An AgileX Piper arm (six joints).
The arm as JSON. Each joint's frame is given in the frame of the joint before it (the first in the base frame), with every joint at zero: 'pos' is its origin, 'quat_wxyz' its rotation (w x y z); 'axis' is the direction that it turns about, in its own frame. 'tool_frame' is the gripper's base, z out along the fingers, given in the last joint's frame.
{
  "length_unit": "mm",
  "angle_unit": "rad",
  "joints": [
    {
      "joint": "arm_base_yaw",
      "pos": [
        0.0,
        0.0,
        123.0
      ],
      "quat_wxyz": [
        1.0,
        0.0,
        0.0,
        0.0
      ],
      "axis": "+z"
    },
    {
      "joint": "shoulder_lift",
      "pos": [
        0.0,
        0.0,
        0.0
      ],
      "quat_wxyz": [
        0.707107,
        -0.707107,
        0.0,
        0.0
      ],
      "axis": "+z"
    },
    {
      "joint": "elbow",
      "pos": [
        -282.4,
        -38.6,
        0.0
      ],
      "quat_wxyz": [
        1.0,
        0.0,
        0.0,
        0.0
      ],
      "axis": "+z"
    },
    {
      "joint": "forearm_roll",
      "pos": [
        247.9,
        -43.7,
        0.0
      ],
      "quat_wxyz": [
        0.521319,
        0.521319,
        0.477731,
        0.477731
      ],
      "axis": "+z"
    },
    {
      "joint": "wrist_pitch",
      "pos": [
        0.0,
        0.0,
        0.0
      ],
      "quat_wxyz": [
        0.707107,
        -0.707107,
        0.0,
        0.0
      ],
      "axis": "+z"
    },
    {
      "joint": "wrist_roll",
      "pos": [
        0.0,
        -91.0,
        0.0
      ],
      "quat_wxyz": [
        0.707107,
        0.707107,
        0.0,
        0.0
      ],
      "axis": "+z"
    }
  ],
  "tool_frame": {
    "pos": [
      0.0,
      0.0,
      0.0
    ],
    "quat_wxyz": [
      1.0,
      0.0,
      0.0,
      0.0
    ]
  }
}
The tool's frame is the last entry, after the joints.
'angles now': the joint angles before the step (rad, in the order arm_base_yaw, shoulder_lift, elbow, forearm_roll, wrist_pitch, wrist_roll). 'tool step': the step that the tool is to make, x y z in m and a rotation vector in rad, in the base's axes. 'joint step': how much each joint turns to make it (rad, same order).
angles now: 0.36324, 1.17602, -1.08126, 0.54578, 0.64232, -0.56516
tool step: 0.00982, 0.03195, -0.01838, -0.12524, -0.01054, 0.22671
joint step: 0.08173, 0.10652, -0.03411, 0.04691, 0.04800, -0.21904
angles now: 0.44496, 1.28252, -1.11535, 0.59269, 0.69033, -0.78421
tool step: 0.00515, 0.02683, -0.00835, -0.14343, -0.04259, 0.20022
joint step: 0.07699, 0.08877, -0.07083, -0.05882, 0.06805, -0.13117
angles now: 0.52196, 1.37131, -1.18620, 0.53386, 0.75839, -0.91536
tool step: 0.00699, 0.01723, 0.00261, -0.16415, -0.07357, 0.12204
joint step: 0.06198, 0.07013, -0.10364, -0.16671, 0.07106, -0.02270
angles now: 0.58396, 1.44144, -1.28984, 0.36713, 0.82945, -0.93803
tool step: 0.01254, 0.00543, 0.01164, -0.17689, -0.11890, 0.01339
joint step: 0.04285, 0.05149, -0.11393, -0.25608, 0.05455, 0.06701
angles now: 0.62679, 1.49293, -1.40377, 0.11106, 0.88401, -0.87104
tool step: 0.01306, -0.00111, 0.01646, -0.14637, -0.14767, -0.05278
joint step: 0.03183, 0.03347, -0.09350, -0.26998, 0.03114, 0.09940
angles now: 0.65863, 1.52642, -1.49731, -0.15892, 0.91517, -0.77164
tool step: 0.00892, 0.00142, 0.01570, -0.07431, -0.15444, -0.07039
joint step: 0.03523, 0.02086, -0.05606, -0.24062, -0.01158, 0.12739
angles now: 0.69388, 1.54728, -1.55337, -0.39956, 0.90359, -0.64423
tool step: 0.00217, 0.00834, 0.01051, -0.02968, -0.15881, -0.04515
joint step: 0.05231, 0.01137, -0.01206, -0.23728, -0.04410, 0.15931
